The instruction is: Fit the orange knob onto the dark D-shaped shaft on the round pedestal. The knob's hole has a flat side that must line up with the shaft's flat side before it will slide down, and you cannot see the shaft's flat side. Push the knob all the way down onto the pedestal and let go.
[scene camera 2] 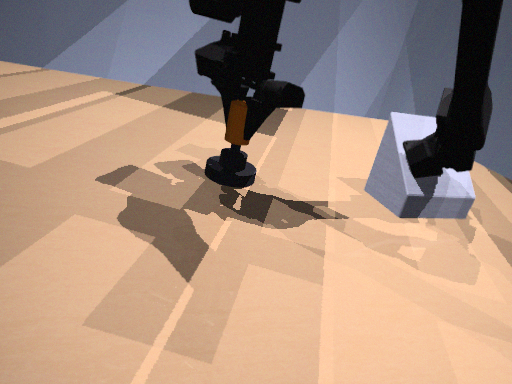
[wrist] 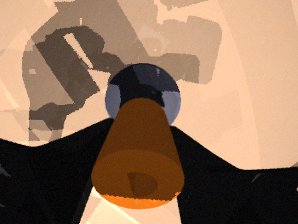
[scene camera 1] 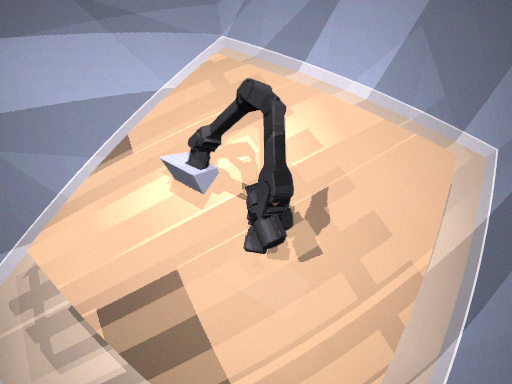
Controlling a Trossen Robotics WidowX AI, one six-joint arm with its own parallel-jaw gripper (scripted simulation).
orange knob: scene camera 2; wrist
same spot on orange knob: [wrist: 138, 167] = [scene camera 2: 239, 104]
